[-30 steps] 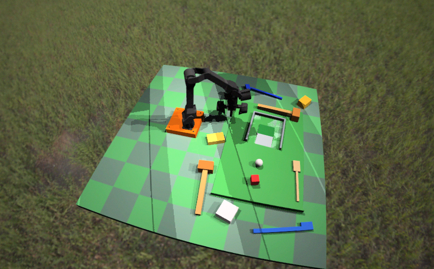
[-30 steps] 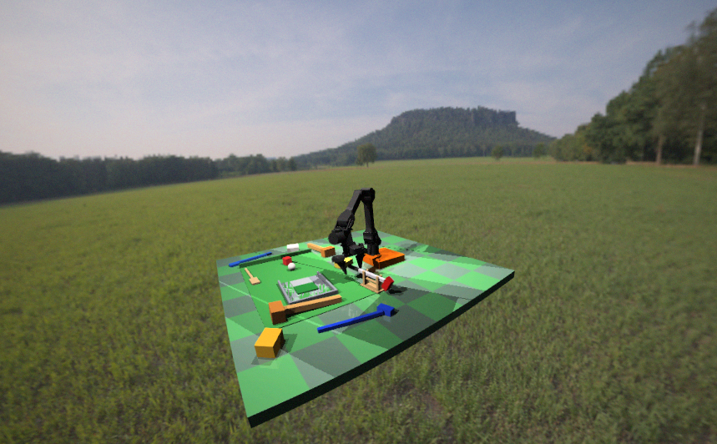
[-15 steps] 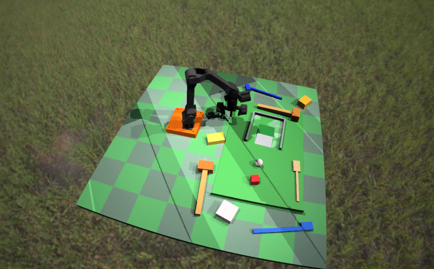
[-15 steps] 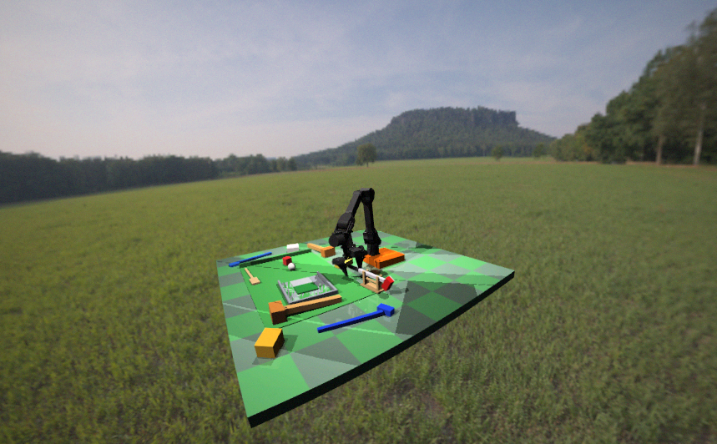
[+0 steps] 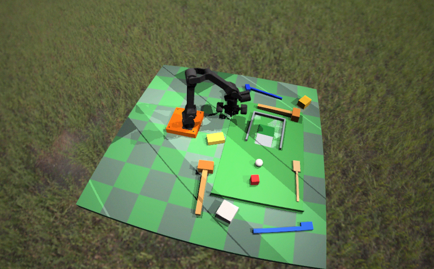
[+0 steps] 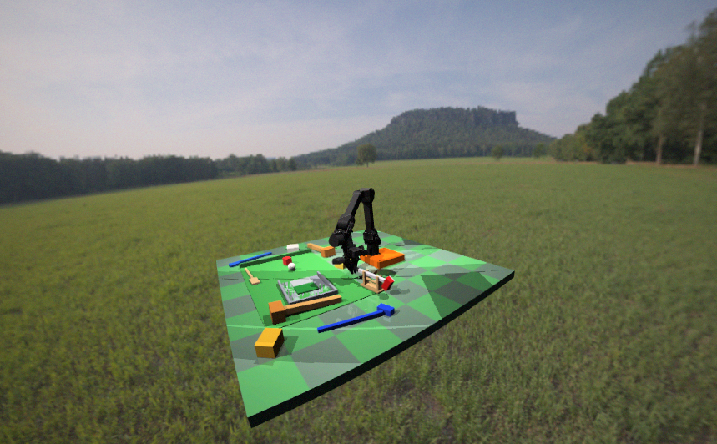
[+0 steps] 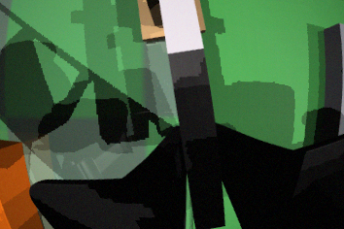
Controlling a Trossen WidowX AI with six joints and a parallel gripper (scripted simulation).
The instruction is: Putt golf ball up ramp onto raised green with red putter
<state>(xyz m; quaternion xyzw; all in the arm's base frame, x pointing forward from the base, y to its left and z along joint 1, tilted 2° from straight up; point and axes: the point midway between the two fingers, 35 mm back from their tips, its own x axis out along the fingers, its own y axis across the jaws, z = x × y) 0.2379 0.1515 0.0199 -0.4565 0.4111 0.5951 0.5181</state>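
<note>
Now: gripper tip 110 mm to the right of the red putter, 30 mm below it and 20 mm past it. Also, from my gripper tip: white golf ball 310 mm to the right, 220 mm ahead, 10 mm below; red cube 420 mm to the right, 210 mm ahead, 10 mm below; thin tan paddle 440 mm ahead, 340 mm to the right, 20 mm below.
</note>
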